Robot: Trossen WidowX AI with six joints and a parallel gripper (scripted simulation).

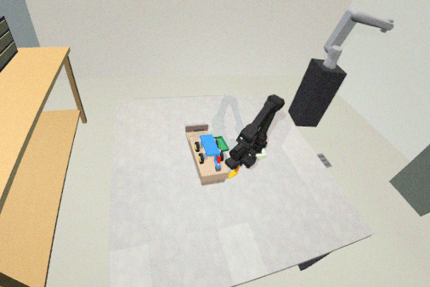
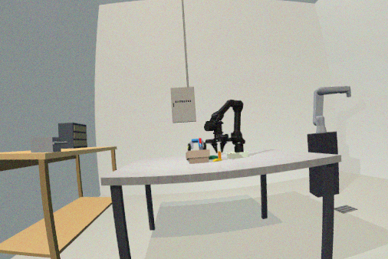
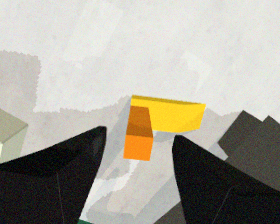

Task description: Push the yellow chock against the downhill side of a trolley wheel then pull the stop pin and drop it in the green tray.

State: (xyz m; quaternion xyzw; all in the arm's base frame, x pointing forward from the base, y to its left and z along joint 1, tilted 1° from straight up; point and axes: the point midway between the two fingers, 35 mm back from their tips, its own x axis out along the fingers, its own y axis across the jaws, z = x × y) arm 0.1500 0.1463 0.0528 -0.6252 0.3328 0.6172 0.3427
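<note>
Now: gripper tip 2 cm short of the yellow chock, 1 cm to the right of it and 3 cm above it. Round my gripper tip: blue trolley: 16 cm ahead, 7 cm to the right, 6 cm above; then red-headed stop pin: 13 cm ahead, 3 cm to the left, 7 cm above; then green tray: 7 cm ahead, 22 cm to the right, 6 cm below.
</note>
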